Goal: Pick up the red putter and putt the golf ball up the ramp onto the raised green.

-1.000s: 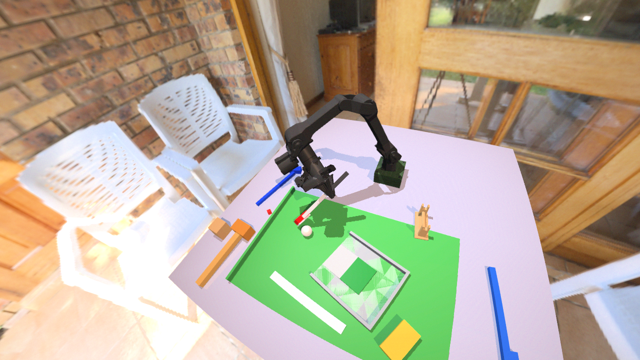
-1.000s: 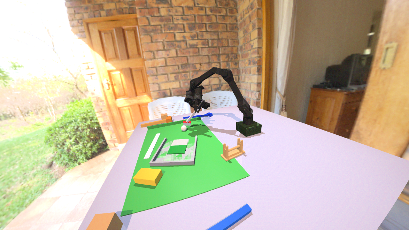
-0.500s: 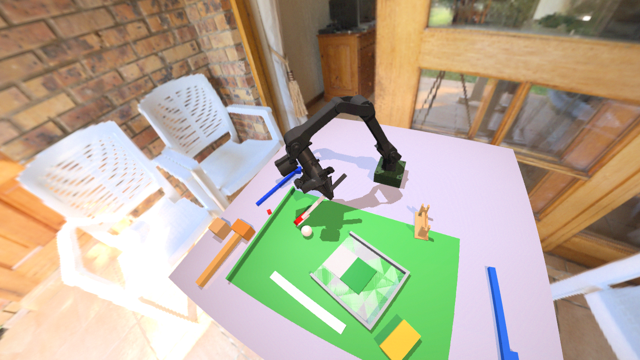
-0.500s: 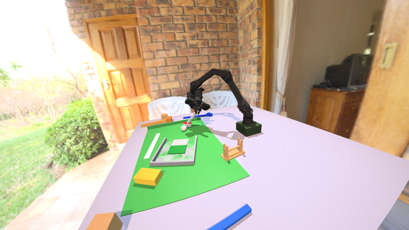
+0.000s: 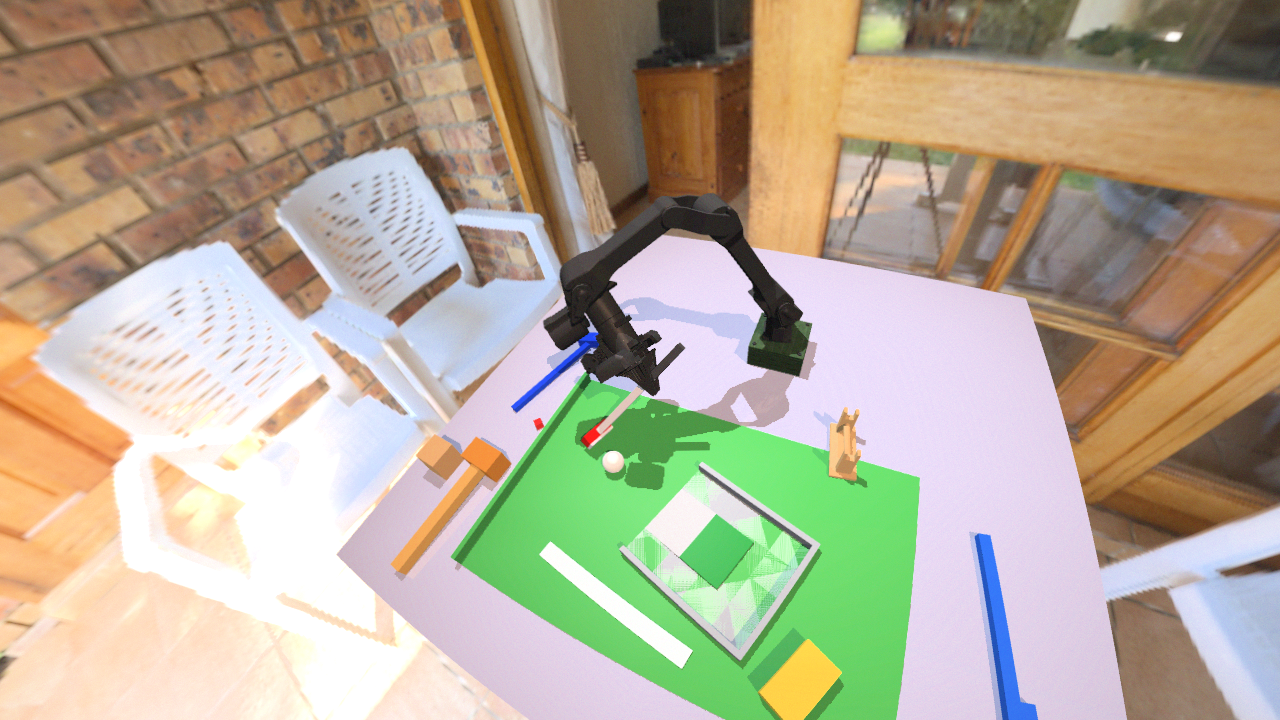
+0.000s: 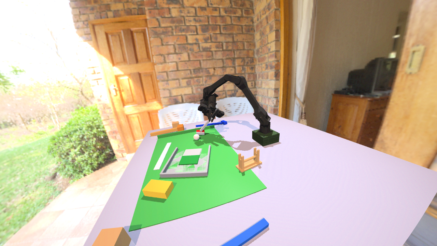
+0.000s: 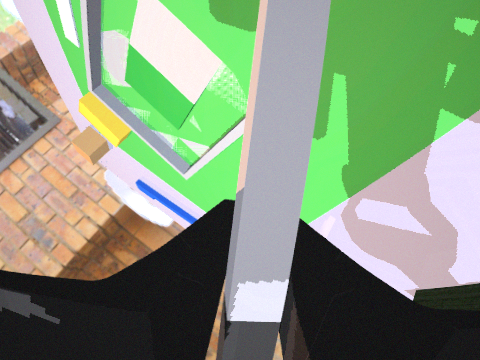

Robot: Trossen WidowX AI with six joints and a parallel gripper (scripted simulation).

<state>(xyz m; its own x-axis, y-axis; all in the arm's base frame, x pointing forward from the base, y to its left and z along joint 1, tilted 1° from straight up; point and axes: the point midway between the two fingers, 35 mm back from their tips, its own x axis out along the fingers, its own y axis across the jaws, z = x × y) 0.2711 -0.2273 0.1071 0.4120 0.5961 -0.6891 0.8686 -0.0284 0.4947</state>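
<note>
Now: the red putter 1 cm ahead of my gripper tip, 5 cm to the right of it and 3 cm below it. From my gripper tip the other things lie so: blue putter (13 cm behind, 30 cm to the right, 12 cm below); small red cube (4 cm ahead, 28 cm to the right, 13 cm below); white golf ball (9 cm ahead, 7 cm to the right, 11 cm below).
</note>
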